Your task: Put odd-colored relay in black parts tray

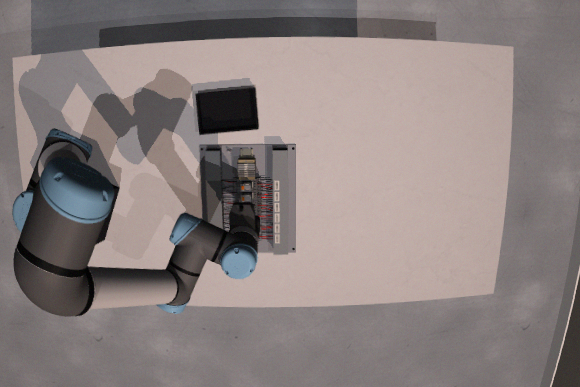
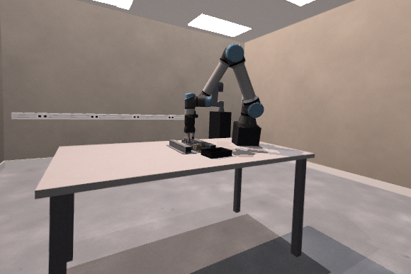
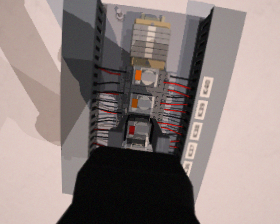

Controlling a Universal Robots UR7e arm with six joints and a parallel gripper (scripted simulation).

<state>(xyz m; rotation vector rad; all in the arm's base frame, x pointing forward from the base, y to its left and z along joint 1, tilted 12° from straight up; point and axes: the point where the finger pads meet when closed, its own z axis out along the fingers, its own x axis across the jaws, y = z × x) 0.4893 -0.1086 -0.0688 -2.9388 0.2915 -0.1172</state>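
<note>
Right now the relay panel is 40 mm below my hand and 10 mm to the left of it. The rest, counted from my hand: black parts tray: 270 mm to the left, 50 mm below.
</note>
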